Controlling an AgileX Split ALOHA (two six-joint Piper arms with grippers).
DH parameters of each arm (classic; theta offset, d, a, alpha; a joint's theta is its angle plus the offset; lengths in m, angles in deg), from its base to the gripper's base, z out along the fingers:
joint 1: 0 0.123 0 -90
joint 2: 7.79 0 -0.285 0
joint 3: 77.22 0 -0.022 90
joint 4: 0 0.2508 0 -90
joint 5: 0 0 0.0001 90
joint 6: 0 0.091 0 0
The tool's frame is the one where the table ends.
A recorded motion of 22 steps. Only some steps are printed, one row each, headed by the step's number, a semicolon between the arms.
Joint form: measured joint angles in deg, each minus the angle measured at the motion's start. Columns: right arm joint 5, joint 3, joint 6, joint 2, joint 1, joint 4; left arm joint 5, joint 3, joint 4, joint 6, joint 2, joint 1.
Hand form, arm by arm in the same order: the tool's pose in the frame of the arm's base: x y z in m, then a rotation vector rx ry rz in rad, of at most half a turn. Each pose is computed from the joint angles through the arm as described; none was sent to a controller.
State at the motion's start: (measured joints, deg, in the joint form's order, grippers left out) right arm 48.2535 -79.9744 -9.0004 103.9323 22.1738 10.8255; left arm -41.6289 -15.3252 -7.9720 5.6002 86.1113 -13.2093
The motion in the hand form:
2: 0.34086 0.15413 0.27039 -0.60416 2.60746 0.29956; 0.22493 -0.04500 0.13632 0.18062 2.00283 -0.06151
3: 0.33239 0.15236 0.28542 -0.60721 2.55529 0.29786; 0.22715 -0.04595 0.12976 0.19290 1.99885 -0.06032
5: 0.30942 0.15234 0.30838 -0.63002 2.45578 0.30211; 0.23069 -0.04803 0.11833 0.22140 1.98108 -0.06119
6: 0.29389 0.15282 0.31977 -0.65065 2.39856 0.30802; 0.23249 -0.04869 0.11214 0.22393 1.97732 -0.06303
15: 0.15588 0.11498 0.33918 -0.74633 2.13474 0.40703; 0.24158 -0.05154 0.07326 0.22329 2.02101 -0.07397
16: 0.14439 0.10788 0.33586 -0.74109 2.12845 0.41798; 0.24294 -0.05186 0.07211 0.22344 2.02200 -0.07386
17: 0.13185 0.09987 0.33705 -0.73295 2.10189 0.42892; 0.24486 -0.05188 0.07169 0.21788 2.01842 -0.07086
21: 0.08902 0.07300 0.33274 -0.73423 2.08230 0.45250; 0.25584 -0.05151 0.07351 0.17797 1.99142 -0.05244
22: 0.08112 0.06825 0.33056 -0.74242 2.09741 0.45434; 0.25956 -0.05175 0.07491 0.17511 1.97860 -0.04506
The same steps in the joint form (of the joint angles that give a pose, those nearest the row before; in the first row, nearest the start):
2: -0.66 0.80 0.00 -4.49 0.24 -0.12; -4.01 0.00 1.27 -0.77 4.93 0.00
3: -1.48 1.62 0.00 -7.38 0.60 -0.56; -6.76 0.00 1.92 -0.88 7.55 0.00
5: -3.90 4.72 0.00 -13.39 2.29 -1.32; -12.36 0.00 3.33 -0.90 12.34 0.00
6: -5.33 6.82 -0.10 -17.00 3.60 -1.72; -14.90 -0.12 3.64 -1.15 14.81 0.00
15: -10.88 30.61 -0.29 -48.63 11.65 -1.71; -23.41 -2.21 4.48 -2.76 27.91 0.00
16: -10.56 32.95 -0.30 -51.76 11.64 -1.25; -23.41 -2.56 4.48 -2.76 28.31 0.00
17: -10.15 34.62 -0.30 -55.42 11.64 -1.01; -23.53 -2.97 4.19 -2.76 28.61 0.00
21: -3.87 39.14 0.44 -67.32 11.65 -0.80; -23.53 -5.19 2.20 -2.80 29.08 0.00
22: -1.50 39.67 0.66 -69.28 11.64 -0.79; -23.53 -5.93 1.76 -2.41 29.08 0.00

